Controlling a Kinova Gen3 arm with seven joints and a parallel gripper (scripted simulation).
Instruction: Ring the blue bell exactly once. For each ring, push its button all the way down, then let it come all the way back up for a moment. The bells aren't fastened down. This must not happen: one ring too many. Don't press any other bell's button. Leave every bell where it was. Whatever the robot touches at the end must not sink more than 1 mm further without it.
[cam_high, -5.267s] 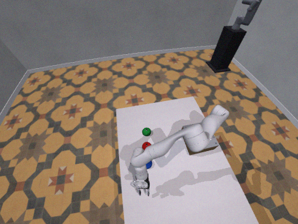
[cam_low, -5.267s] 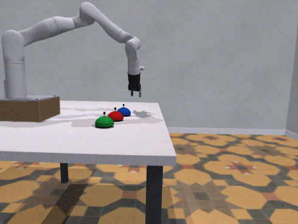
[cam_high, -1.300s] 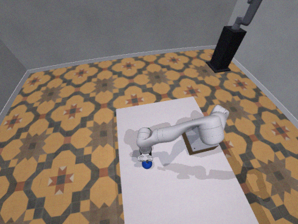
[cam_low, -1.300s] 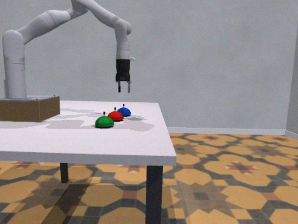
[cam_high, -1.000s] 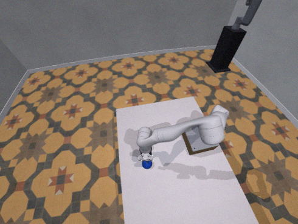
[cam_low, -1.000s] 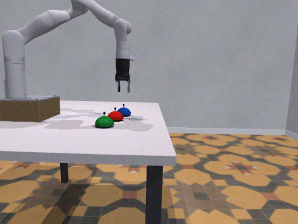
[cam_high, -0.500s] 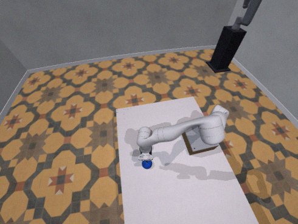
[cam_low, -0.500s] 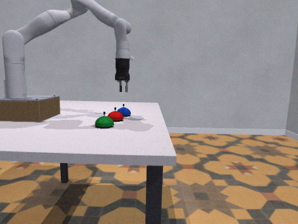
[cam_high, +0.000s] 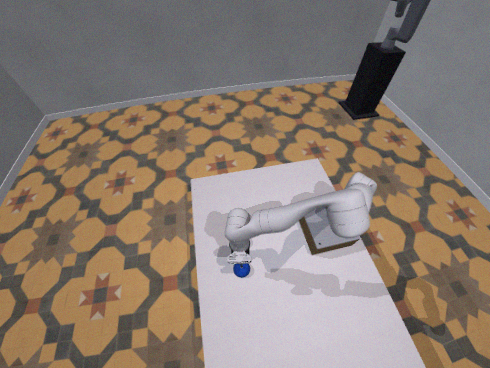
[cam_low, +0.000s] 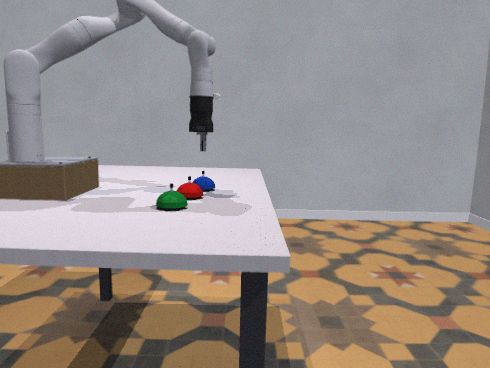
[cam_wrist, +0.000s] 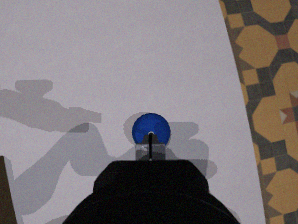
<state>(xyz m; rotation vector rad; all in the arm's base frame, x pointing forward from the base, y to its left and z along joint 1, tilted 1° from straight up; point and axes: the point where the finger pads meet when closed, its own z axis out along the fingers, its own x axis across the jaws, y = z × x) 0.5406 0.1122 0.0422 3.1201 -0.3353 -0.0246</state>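
Right now the blue bell is 11 cm below my hand. Round my hand: red bell: 14 cm to the right, 11 cm below, 3 cm behind; then green bell: 28 cm to the right, 11 cm below, 6 cm behind.
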